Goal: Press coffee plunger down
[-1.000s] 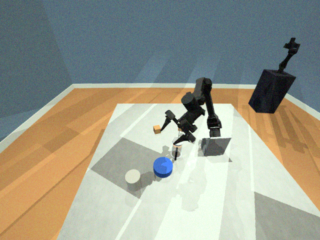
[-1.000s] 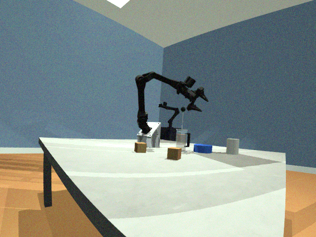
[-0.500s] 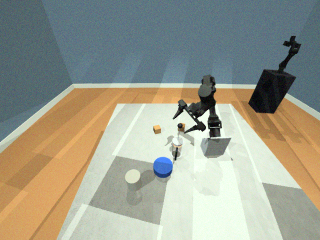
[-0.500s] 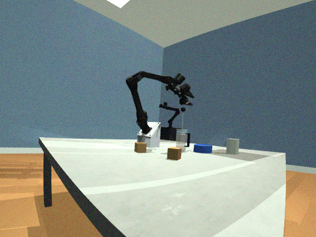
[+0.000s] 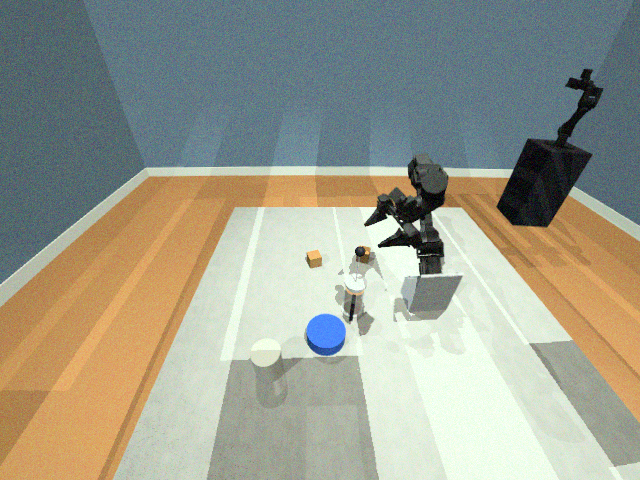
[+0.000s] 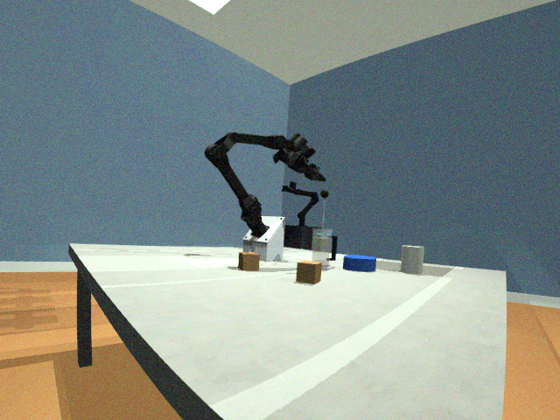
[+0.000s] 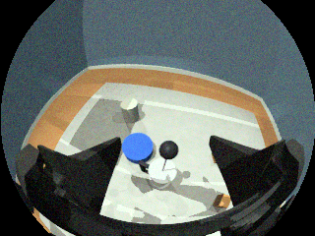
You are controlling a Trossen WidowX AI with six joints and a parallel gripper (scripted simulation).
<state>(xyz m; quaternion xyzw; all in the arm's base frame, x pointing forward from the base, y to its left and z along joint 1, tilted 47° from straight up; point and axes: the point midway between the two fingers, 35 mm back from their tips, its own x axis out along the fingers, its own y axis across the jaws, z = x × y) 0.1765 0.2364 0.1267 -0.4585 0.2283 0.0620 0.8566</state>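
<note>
Now: the coffee press 19 cm below my gripper tip, 2 cm ahead of it and 1 cm to the left of it. Round my gripper tip: cream cylinder (28 cm below, 26 cm ahead, 23 cm to the left); then blue flat disc (30 cm below, 12 cm to the left, 11 cm ahead).
</note>
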